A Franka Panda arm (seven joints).
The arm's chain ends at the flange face. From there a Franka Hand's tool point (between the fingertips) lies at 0.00 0.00 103.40 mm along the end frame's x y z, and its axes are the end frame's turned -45 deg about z.
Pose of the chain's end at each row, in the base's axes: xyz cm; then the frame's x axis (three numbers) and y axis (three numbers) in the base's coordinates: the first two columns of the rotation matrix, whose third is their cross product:
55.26 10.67 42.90 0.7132 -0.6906 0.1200 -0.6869 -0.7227 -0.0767
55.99 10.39 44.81 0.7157 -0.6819 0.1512 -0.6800 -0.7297 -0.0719
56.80 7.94 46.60 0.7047 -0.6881 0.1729 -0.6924 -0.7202 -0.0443
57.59 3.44 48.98 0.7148 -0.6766 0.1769 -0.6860 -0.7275 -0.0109
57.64 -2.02 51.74 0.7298 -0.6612 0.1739 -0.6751 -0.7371 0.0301
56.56 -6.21 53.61 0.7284 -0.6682 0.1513 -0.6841 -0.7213 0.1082
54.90 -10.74 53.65 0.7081 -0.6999 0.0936 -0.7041 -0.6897 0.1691
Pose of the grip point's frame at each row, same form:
56.70 10.38 32.67 0.9900 0.0227 0.1391 0.0186 -0.9994 0.0306
57.64 9.86 34.62 0.9869 0.0338 0.1578 0.0252 -0.9982 0.0561
58.40 7.02 36.43 0.9879 0.0227 0.1536 0.0087 -0.9958 0.0909
59.00 2.27 38.80 0.9905 0.0360 0.1328 0.0204 -0.9928 0.1174
58.76 -3.46 41.56 0.9934 0.0537 0.1017 0.0387 -0.9887 0.1442
56.94 -8.10 43.45 0.9988 0.0375 0.0305 0.0313 -0.9825 0.1835
54.34 -12.66 43.50 0.9986 -0.0072 -0.0534 0.0028 -0.9826 0.1858

